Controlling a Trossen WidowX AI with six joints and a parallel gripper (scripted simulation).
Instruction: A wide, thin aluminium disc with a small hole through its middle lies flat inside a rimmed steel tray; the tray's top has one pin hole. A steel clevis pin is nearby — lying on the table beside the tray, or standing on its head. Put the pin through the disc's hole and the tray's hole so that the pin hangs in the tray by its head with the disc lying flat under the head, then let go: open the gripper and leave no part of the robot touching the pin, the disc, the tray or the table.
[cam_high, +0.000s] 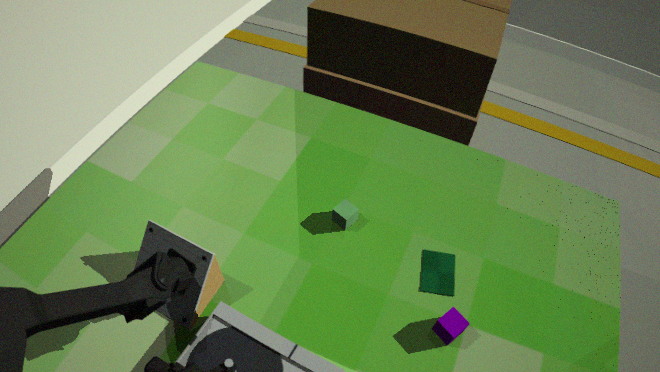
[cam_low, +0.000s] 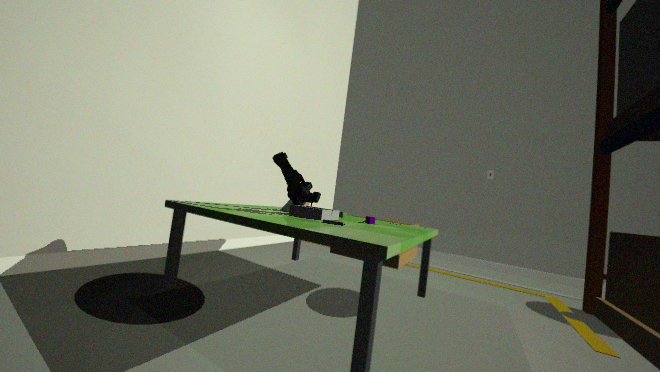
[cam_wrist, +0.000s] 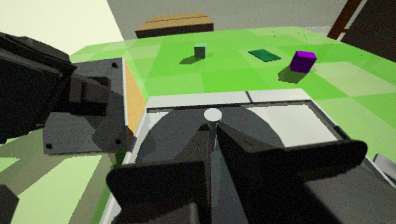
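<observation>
The steel clevis pin is 10 mm below my gripper tip. Round my gripper tip: steel tray (50 mm below, 30 mm ahead); dark grey disc (30 mm below); purple cube (280 mm ahead, 270 mm to the left, 70 mm below).
</observation>
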